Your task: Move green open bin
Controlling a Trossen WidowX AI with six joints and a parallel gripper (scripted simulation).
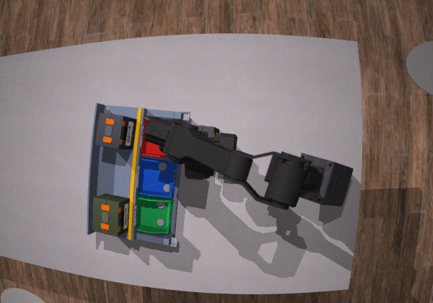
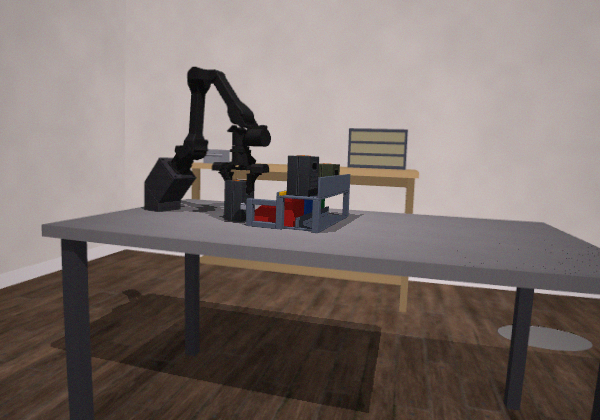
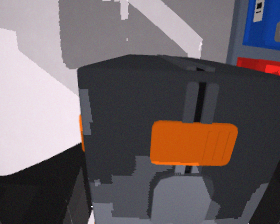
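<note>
Right now my hand is 60 mm above the dark box. Round my hand: red bin 140 mm ahead, 80 mm below, 10 mm to the left; then blue bin 140 mm ahead, 120 mm to the left, 80 mm below; then yellow rail 170 mm ahead, 130 mm to the left, 20 mm below.
</note>
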